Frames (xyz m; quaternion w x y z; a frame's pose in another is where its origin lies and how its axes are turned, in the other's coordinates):
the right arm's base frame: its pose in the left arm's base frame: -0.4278 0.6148 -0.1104 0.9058 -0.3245 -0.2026 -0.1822
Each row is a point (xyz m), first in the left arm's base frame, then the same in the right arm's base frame.
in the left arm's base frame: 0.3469 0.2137 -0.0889
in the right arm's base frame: 0.7498 0.0565 -0.4429
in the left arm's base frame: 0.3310 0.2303 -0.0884
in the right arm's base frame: 0.7332 0.0609 -0.4276
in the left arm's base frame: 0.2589 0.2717 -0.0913
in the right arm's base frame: 0.6621 0.0591 -0.3843
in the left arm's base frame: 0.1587 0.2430 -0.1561
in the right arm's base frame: 0.5511 0.0254 -0.4242
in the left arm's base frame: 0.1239 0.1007 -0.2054
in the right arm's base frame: 0.5258 -0.0682 -0.5446
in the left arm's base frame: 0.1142 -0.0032 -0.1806
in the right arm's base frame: 0.5502 -0.1606 -0.5934
